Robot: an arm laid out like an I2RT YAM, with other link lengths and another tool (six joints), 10 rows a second.
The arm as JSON. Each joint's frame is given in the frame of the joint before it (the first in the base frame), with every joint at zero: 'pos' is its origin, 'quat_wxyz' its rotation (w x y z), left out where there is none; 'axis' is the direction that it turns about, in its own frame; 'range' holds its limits. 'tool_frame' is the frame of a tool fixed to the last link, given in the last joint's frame.
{
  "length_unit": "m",
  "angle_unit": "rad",
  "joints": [
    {
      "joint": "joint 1",
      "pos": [
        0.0,
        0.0,
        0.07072
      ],
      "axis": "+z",
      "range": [
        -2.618,
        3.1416
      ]
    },
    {
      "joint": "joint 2",
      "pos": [
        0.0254,
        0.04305,
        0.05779
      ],
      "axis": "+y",
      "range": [
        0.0,
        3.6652
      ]
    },
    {
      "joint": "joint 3",
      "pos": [
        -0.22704,
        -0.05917,
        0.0
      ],
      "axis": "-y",
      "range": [
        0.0,
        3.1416
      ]
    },
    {
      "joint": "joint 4",
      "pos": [
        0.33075,
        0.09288,
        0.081
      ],
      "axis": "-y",
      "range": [
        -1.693,
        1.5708
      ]
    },
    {
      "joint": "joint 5",
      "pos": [
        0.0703,
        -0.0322,
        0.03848
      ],
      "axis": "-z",
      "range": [
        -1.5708,
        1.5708
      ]
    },
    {
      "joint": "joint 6",
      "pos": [
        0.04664,
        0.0,
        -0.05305
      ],
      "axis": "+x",
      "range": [
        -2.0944,
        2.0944
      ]
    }
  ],
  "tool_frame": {
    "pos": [
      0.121,
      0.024,
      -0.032
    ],
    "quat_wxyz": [
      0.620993,
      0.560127,
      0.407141,
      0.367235
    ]
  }
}
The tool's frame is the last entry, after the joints.
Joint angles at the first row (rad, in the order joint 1, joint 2, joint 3, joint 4, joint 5, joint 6):
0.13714, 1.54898, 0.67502, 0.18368, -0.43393, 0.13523
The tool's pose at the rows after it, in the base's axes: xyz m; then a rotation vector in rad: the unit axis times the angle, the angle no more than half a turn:
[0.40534, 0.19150, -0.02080, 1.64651, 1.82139, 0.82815]
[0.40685, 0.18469, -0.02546, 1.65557, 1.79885, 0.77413]
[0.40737, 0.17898, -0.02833, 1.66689, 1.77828, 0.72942]
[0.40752, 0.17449, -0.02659, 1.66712, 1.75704, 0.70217]
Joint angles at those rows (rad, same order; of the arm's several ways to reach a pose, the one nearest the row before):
0.13677, 1.54896, 0.66891, 0.16689, -0.39157, 0.13295
0.13638, 1.54899, 0.66817, 0.15469, -0.34580, 0.12951
0.13639, 1.54401, 0.66547, 0.14173, -0.30727, 0.13104
0.13675, 1.52340, 0.65708, 0.13026, -0.27715, 0.12989

